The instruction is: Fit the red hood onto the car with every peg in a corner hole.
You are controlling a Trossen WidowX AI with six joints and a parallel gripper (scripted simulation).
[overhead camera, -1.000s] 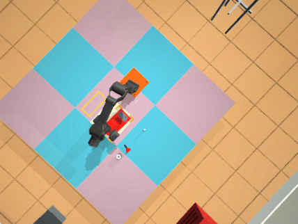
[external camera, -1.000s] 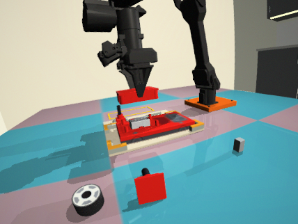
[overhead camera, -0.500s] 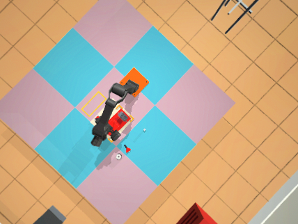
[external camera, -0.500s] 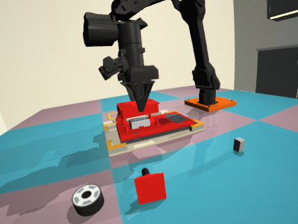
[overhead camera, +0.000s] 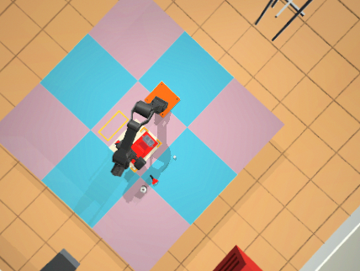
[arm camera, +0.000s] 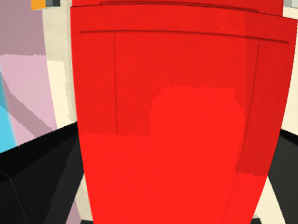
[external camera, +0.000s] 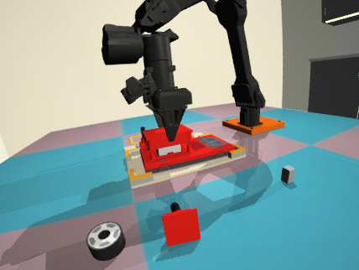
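Right now the grey engine block is 30 mm below my gripper tip. Round my gripper tip: red hood: 10 mm above; then black-and-white wheel: 140 mm ahead, 180 mm to the left, 50 mm below.
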